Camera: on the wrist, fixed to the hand. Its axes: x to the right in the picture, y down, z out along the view.
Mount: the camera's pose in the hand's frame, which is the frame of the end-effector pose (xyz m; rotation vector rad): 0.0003 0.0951 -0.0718 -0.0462 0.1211 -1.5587
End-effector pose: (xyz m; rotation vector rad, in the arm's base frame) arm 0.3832 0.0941 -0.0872 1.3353 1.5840 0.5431
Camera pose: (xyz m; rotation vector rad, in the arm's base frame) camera 0.3683 0.1400 0.0217 -0.2197 2.1207 -0.3315
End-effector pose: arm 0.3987 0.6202 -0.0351 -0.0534 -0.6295 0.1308
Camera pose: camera 0.4313 0.7137 -0.1014 0.3855 -0.4121 -1.3813
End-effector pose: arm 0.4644 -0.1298 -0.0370 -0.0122 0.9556 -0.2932
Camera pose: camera 0.4297 -0.0300 -0.0921 -0.8142 0.8995 -1.7104
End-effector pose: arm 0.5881 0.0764 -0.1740 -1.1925 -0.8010 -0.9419
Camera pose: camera 0.6769 0.0158 -0.2254 -0.3275 -1.6255 -2.2303
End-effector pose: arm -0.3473 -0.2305 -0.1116 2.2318 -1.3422 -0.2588
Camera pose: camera -0.3903 -0.2425 -0.0011 2.6613 0.6943 -0.6145
